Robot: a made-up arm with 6 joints.
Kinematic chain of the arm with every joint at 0, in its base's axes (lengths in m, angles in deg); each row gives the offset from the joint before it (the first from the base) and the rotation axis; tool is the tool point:
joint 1: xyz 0 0 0.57 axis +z
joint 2: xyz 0 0 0 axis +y
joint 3: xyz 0 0 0.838 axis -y
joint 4: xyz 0 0 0 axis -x
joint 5: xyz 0.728 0 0 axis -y
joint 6: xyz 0 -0.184 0 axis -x
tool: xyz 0 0 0
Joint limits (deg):
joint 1: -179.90..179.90
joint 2: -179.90..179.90
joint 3: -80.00..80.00
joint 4: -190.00..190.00
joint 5: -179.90..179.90
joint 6: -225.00..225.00
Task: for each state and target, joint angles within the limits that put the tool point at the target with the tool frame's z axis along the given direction. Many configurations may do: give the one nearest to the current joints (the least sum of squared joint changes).
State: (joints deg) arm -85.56 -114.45 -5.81 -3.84 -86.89 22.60
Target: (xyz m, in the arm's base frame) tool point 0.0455 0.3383 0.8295 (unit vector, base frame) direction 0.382 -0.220 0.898
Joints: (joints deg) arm -122.57 -111.61 -52.22 -38.62 -82.83 39.80
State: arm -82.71 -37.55 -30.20 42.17 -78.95 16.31
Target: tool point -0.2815 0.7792 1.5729 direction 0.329 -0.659 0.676
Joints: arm -76.81 -72.02 7.81 58.46 -101.54 36.05
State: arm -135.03 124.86 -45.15 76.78 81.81 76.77
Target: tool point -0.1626 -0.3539 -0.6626 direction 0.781 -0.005 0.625
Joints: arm -100.42 129.85 6.76 58.59 46.99 52.12
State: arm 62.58 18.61 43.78 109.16 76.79 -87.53
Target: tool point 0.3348 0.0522 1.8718 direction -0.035 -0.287 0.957
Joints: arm 15.34 -15.69 11.73 78.01 77.71 -110.58
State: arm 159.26 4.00 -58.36 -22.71 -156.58 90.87
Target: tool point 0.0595 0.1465 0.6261 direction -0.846 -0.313 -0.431
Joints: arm 124.82 41.86 -77.97 -43.94 -139.89 66.05
